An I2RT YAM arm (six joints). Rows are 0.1 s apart.
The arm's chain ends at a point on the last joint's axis. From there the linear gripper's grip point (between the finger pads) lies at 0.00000 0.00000 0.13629 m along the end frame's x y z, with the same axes.
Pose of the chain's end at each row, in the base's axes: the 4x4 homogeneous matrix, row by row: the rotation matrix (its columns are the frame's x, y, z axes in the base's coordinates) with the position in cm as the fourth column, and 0 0 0 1 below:
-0.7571 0.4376 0.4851 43.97; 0.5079 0.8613 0.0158 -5.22; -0.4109 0.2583 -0.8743 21.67; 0 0 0 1
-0.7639 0.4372 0.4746 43.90; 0.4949 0.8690 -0.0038 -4.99; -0.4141 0.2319 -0.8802 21.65; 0 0 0 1
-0.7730 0.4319 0.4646 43.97; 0.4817 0.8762 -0.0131 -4.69; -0.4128 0.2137 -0.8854 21.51; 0 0 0 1
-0.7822 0.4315 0.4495 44.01; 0.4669 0.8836 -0.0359 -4.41; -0.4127 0.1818 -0.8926 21.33; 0 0 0 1
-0.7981 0.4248 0.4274 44.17; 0.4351 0.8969 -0.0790 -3.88; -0.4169 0.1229 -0.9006 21.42; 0 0 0 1
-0.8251 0.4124 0.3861 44.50; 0.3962 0.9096 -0.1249 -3.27; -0.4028 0.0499 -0.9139 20.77; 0 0 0 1
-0.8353 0.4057 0.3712 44.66; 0.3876 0.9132 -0.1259 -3.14; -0.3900 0.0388 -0.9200 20.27; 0 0 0 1
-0.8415 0.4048 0.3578 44.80; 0.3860 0.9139 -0.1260 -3.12; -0.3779 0.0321 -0.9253 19.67; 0 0 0 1
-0.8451 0.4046 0.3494 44.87; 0.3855 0.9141 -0.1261 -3.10; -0.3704 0.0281 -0.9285 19.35; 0 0 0 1
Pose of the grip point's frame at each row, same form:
-0.7571 0.4376 0.4851 50.58; 0.5079 0.8613 0.0158 -5.00; -0.4109 0.2583 -0.8743 9.75; 0 0 0 1
-0.7639 0.4372 0.4746 50.37; 0.4949 0.8690 -0.0038 -5.04; -0.4141 0.2319 -0.8802 9.65; 0 0 0 1
-0.7730 0.4319 0.4646 50.30; 0.4817 0.8762 -0.0131 -4.87; -0.4128 0.2137 -0.8854 9.44; 0 0 0 1
-0.7822 0.4315 0.4495 50.14; 0.4669 0.8836 -0.0359 -4.90; -0.4127 0.1818 -0.8926 9.16; 0 0 0 1
-0.7981 0.4248 0.4274 50.00; 0.4351 0.8969 -0.0790 -4.96; -0.4169 0.1229 -0.9006 9.15; 0 0 0 1
-0.8251 0.4124 0.3861 49.76; 0.3962 0.9096 -0.1249 -4.97; -0.4028 0.0499 -0.9139 8.31; 0 0 0 1
-0.8353 0.4057 0.3712 49.72; 0.3876 0.9132 -0.1259 -4.86; -0.3900 0.0388 -0.9200 7.73; 0 0 0 1
-0.8415 0.4048 0.3578 49.68; 0.3860 0.9139 -0.1260 -4.84; -0.3779 0.0321 -0.9253 7.06; 0 0 0 1
-0.8451 0.4046 0.3494 49.63; 0.3855 0.9141 -0.1261 -4.82; -0.3704 0.0281 -0.9285 6.70; 0 0 0 1

